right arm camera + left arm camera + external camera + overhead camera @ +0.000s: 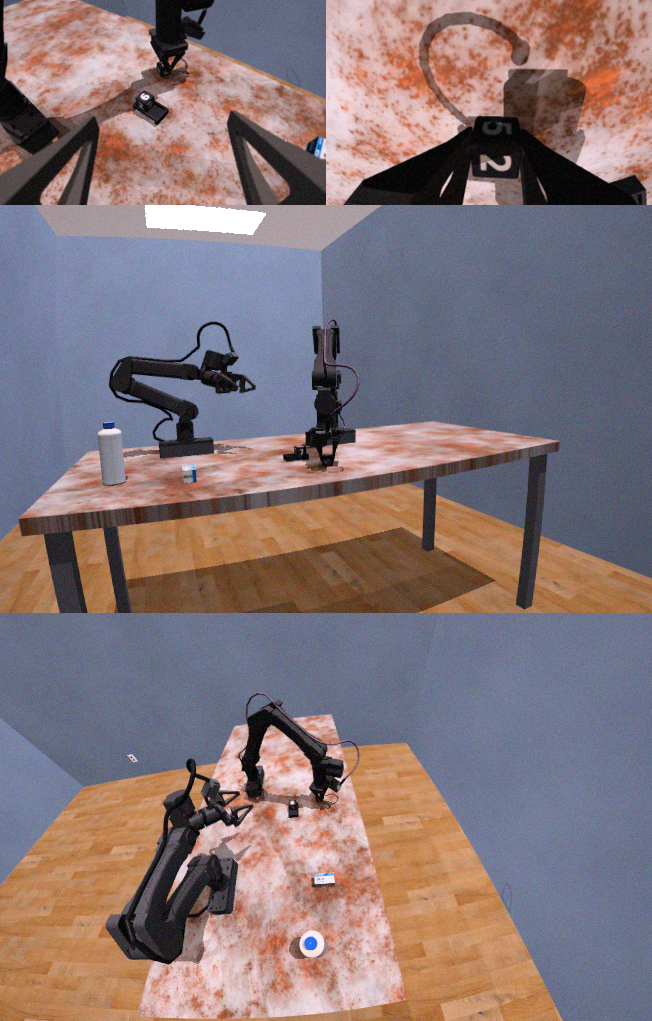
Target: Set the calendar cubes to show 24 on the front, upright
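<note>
The black tray is 13 cm behind my left hand, 7 cm to the right of it and 1 cm below it. Also, from my left hand: white box: 2 cm ahead, 41 cm to the right; then white bottle: 1 cm behind, 62 cm to the right, 6 cm above.
</note>
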